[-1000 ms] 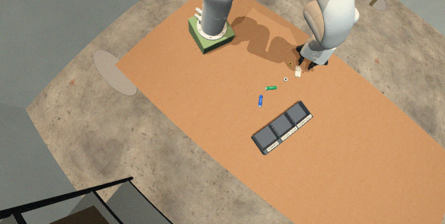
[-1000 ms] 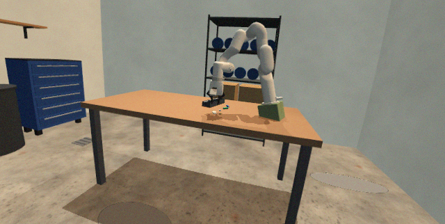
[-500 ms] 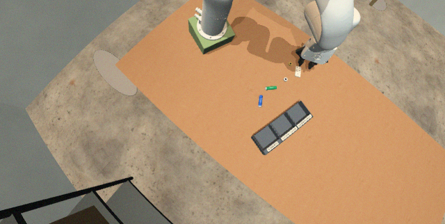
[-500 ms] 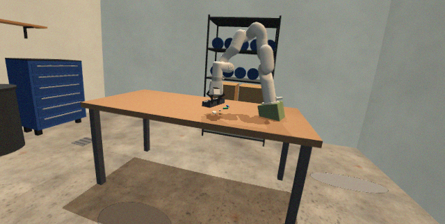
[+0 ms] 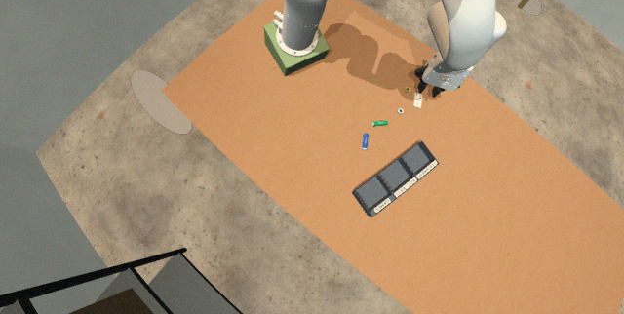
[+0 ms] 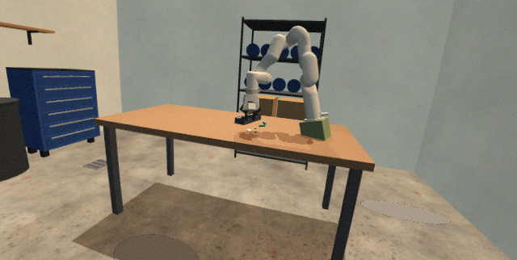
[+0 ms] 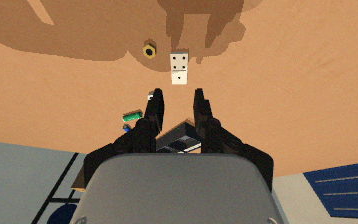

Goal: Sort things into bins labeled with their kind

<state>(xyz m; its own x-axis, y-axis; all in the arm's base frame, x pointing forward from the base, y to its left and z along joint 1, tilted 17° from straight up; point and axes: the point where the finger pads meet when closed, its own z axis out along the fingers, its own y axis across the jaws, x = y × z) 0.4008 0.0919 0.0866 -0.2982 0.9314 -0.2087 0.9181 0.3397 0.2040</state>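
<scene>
Right now the white domino is 80 mm below my hand. Round my hand: green battery (70 mm behind, 150 mm to the right, 80 mm below); then brass nut (50 mm behind, 10 mm to the left, 80 mm below); then metal nut (30 mm behind, 70 mm to the right, 80 mm below).
</scene>
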